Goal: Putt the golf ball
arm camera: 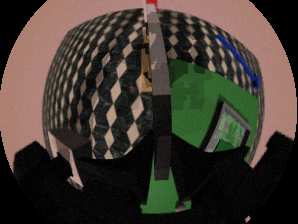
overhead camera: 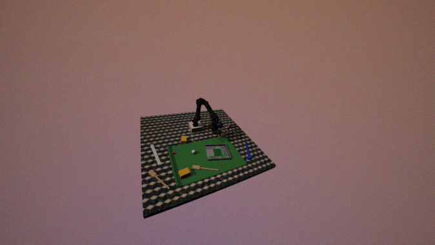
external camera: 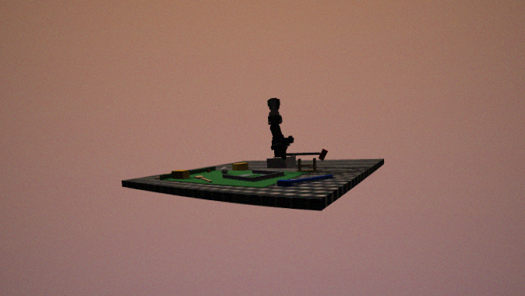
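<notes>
The red putter lies 4 cm behind my gripper tip, 11 cm to the left of it and 3 cm above it. Round my gripper tip: white golf ball 20 cm ahead, 31 cm to the right, 5 cm below; green mat 26 cm ahead, 18 cm to the right, 7 cm below; small wooden rack 4 cm behind, 12 cm to the left, 4 cm below.
</notes>
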